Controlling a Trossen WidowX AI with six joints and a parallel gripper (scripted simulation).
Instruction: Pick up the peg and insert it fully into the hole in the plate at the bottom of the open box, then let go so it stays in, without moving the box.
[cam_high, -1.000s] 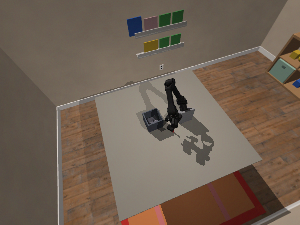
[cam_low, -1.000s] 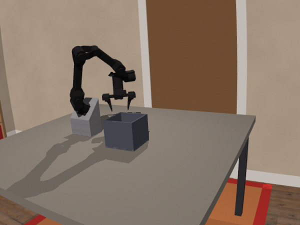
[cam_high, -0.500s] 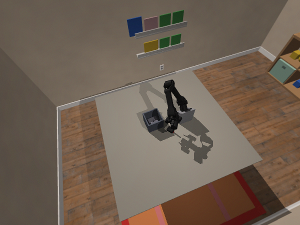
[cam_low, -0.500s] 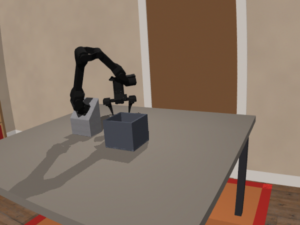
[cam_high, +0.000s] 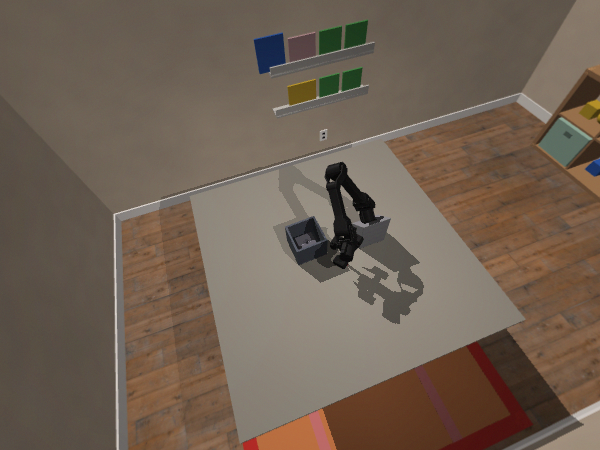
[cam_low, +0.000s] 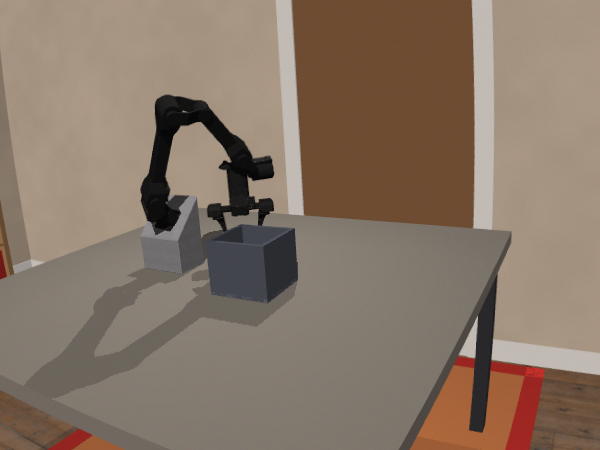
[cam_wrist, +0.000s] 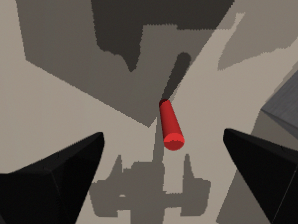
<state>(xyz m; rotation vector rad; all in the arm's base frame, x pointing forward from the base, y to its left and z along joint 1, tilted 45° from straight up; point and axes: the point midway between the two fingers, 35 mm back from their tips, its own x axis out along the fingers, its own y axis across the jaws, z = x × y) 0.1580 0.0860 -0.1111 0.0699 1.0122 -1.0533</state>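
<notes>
Now: the red peg 70 mm below my hand. Round my hand: grey plate 160 mm to the right, 160 mm ahead, 60 mm below.
</notes>
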